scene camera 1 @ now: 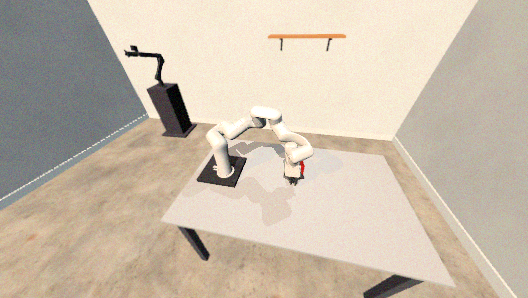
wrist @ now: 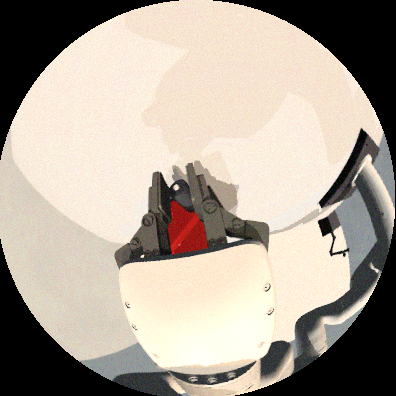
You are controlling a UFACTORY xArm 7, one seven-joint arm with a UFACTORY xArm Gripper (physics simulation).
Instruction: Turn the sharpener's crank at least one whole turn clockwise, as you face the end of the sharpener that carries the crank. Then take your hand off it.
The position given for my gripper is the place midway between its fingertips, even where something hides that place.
In view: my gripper (wrist: 175,176) and a red sharpener (wrist: 195,239).
